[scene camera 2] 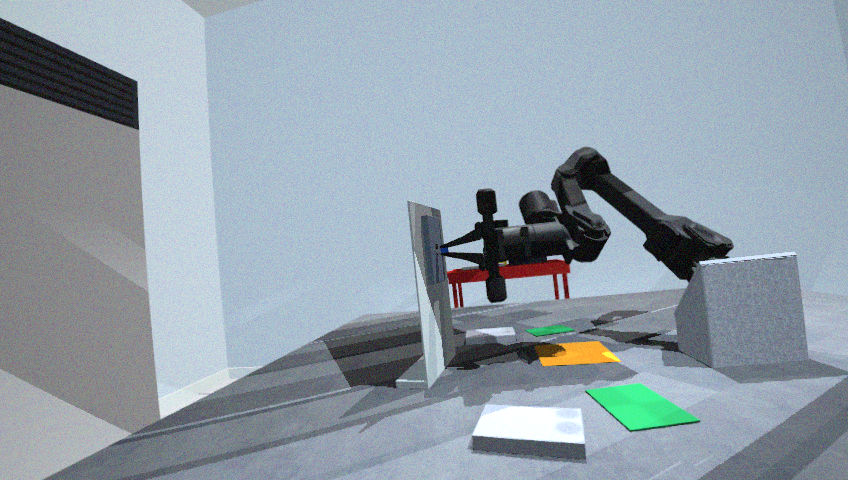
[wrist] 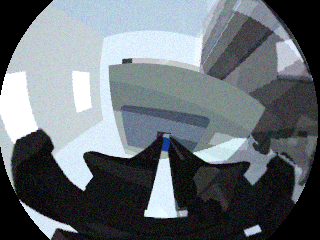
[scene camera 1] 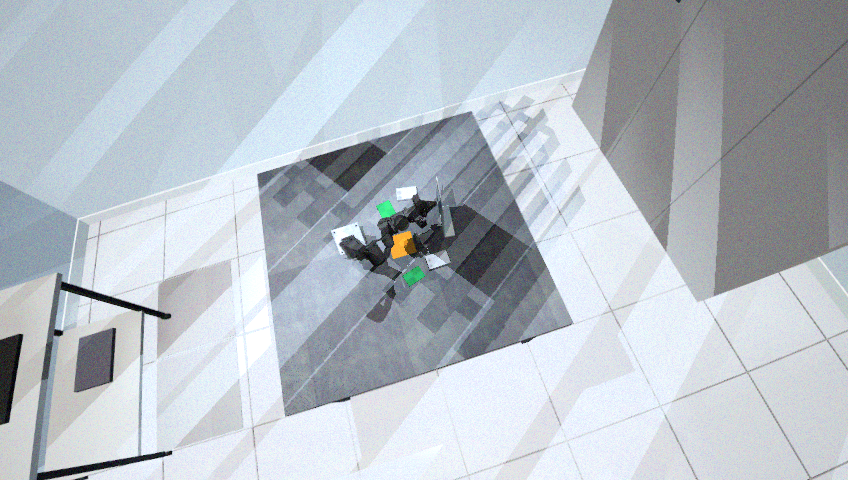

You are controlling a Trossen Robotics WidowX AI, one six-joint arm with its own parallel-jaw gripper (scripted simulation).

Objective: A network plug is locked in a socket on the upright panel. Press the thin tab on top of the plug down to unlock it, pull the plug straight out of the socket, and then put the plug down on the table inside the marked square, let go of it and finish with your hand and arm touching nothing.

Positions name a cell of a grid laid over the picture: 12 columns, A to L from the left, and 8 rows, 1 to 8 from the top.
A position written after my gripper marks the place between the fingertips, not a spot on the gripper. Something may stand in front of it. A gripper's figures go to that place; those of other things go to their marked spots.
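Upright grey panel (scene camera 2: G6), 0.60 m from the lens. My gripper (scene camera 2: G5), 0.60 m from the lens.
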